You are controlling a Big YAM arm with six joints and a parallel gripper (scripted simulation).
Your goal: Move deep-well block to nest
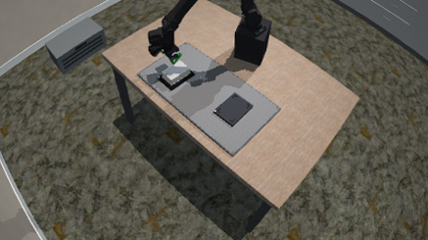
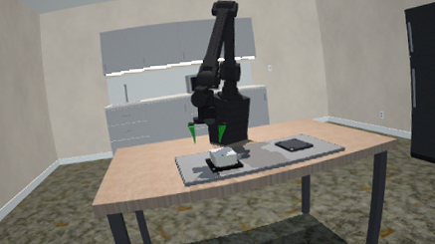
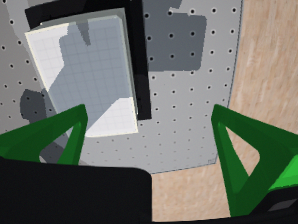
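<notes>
My gripper is now 70 mm above the deep-well block and 50 mm to the right of it. Also, from my hand: black plate nest 100 mm below, 50 mm to the left.
</notes>
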